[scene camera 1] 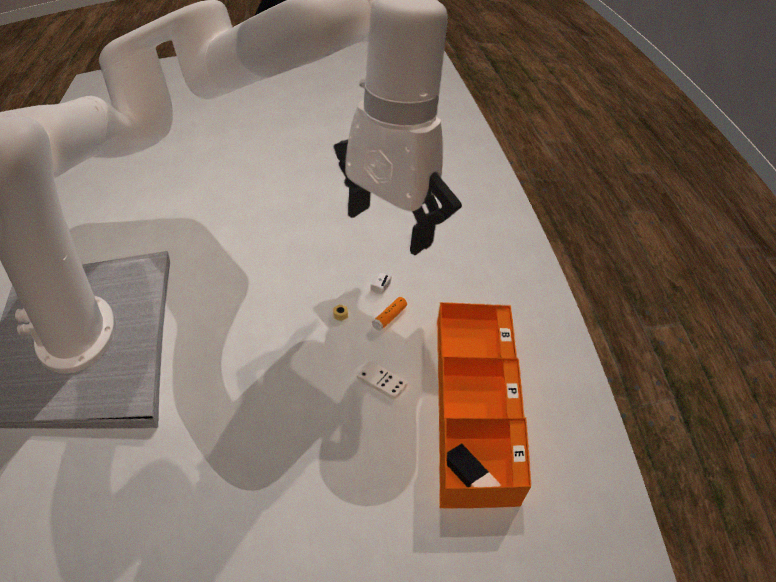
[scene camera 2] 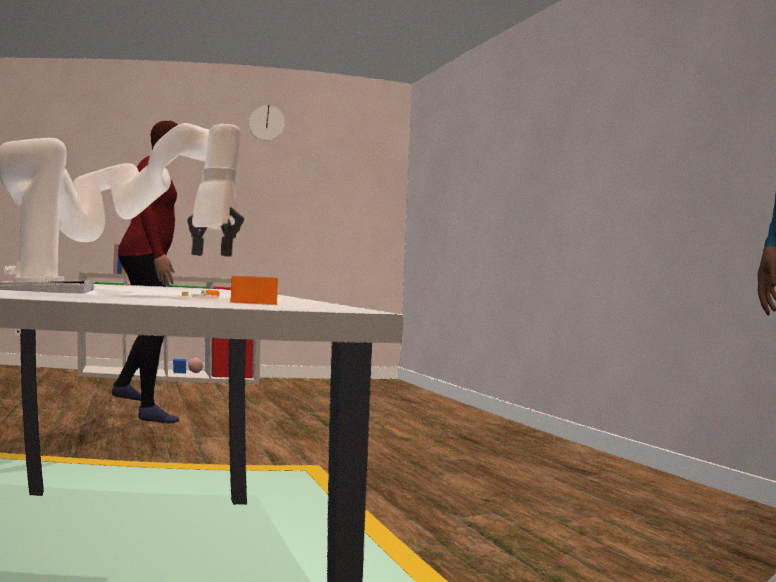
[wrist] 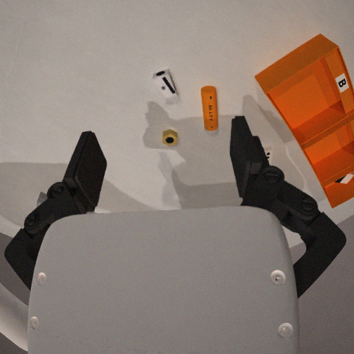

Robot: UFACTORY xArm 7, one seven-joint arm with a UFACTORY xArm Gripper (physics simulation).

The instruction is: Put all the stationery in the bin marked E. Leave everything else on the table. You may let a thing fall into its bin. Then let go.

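Frame: origin at the arm's base, x left, y down, z back, level; centimetres.
Seen in the pictures: gripper, fingertip midpoint: (scene camera 1: 388,229) (scene camera 2: 211,255); arm's base, link origin: (scene camera 1: 75,335) (scene camera 2: 38,281).
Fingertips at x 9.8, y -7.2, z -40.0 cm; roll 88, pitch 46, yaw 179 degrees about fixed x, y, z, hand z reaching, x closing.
Note:
Pixels of each thing's top centre, then the offset from my fingertips to it. "spot": a spot on its surface instead.
- pencil sharpener, top centre: (scene camera 1: 381,279) dx -0.2, dy +7.7, dz +0.6 cm
- black-sleeved eraser with a white end, top centre: (scene camera 1: 472,469) dx -27.8, dy +6.9, dz -7.0 cm
- bin marked E, surface spot: (scene camera 1: 481,498) spot: dx -31.4, dy +6.6, dz -7.4 cm
- orange battery, top centre: (scene camera 1: 389,309) (scene camera 2: 210,290) dx -5.4, dy +7.4, dz -0.1 cm
- yellow nut, top centre: (scene camera 1: 340,310) dx -4.8, dy +8.0, dz +5.5 cm
- white domino, top centre: (scene camera 1: 382,378) (scene camera 2: 204,294) dx -14.7, dy +8.1, dz +1.2 cm
- Bins B, surface spot: (scene camera 1: 476,305) spot: dx -6.5, dy +5.7, dz -9.9 cm
- P, top centre: (scene camera 1: 484,384) (scene camera 2: 255,276) dx -18.9, dy +4.2, dz -8.8 cm
A small white block with a dark slot and a dark spot, seemingly a pencil sharpener (scene camera 1: 380,283) (wrist: 164,85), lies on the table beyond the yellow nut and beside the orange battery. A black-sleeved eraser with a white end (scene camera 1: 466,465) lies in the bin marked E (scene camera 1: 481,498); in the wrist view part of the eraser is cut off at the right edge. My gripper (scene camera 1: 389,230) (scene camera 2: 211,251) (wrist: 163,139) is open and empty, high above the table. In the wrist view the sharpener shows ahead of the fingertips.
An orange battery (scene camera 1: 389,313) (wrist: 210,108), a yellow nut (scene camera 1: 340,311) (wrist: 170,137) and a white domino (scene camera 1: 382,379) lie on the table. Bins B (scene camera 1: 476,305) and P (scene camera 1: 441,391) adjoin E in one orange row. A person (scene camera 2: 150,225) stands behind the table.

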